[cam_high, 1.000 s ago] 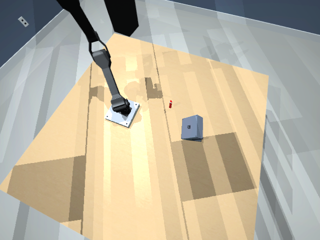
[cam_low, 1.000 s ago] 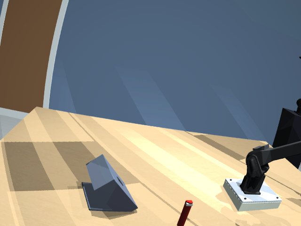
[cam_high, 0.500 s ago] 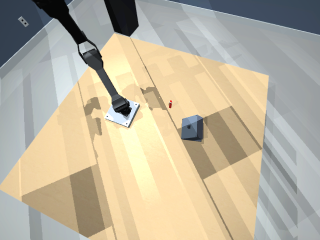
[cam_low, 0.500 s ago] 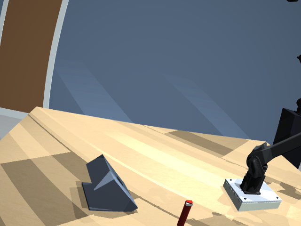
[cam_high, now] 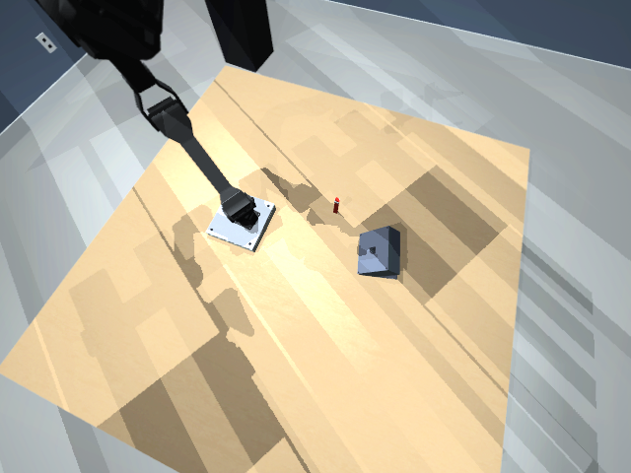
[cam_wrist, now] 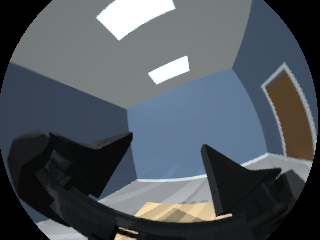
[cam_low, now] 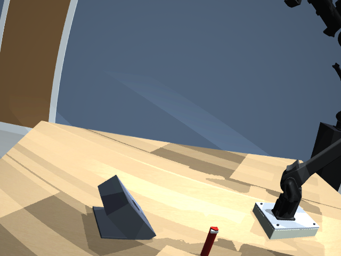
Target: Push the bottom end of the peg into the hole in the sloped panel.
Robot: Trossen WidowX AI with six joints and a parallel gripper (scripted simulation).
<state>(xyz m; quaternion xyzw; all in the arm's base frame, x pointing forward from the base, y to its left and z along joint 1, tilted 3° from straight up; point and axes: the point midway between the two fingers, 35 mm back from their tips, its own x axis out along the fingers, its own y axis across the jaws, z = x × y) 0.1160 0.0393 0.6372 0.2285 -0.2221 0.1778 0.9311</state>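
Now: gripper tip 63 cm above the red peg, 15 cm to the right of it and 11 cm short of it. Also, from my gripper tip: sloped panel (65 cm below, 29 cm ahead, 6 cm to the left).
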